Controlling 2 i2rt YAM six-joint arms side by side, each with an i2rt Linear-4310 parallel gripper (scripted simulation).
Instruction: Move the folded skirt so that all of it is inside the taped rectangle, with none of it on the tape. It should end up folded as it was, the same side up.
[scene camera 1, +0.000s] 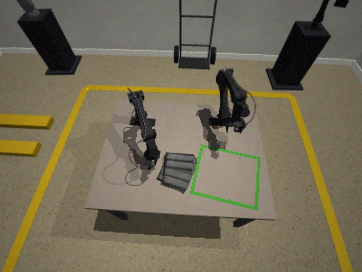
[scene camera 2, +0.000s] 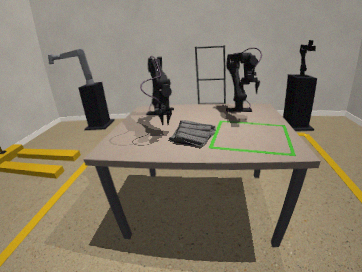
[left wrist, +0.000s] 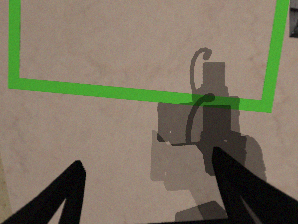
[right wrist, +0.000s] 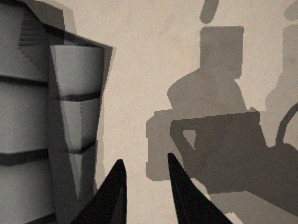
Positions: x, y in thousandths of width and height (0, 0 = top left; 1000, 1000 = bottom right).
Labels:
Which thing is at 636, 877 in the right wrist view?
My right gripper.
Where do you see a grey pleated skirt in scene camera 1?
493, 619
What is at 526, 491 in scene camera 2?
A grey pleated skirt.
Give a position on a grey pleated skirt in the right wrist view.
196, 337

